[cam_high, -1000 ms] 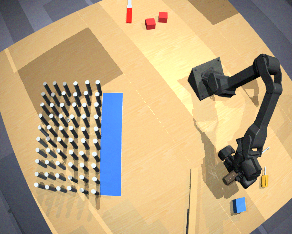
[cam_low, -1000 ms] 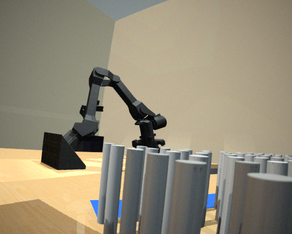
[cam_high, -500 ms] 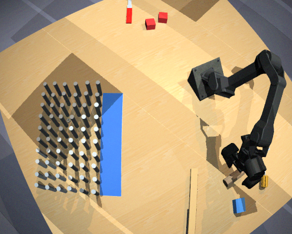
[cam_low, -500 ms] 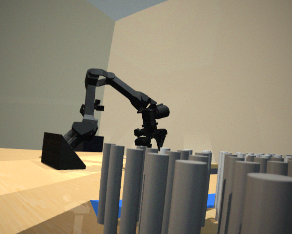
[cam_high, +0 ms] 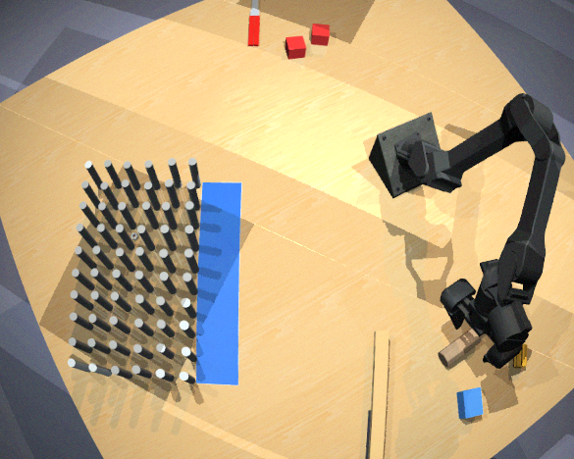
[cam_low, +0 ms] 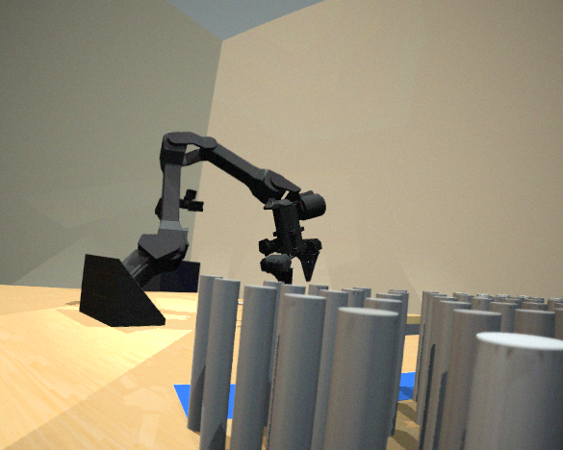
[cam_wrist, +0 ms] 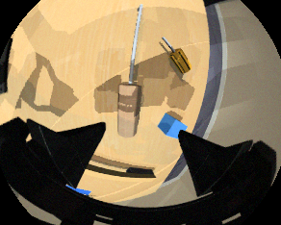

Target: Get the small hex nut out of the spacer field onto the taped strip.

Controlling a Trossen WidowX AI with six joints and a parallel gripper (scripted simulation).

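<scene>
The thin metal hook tool is 11 cm behind my gripper tip and 7 cm below it. Also, from my gripper tip: blue taped strip: 38 cm to the right, 33 cm ahead, 8 cm below; then blue block: 11 cm to the left, 6 cm below, 5 cm ahead; then yellow-handled screwdriver: 11 cm behind, 9 cm to the left, 6 cm below.
</scene>
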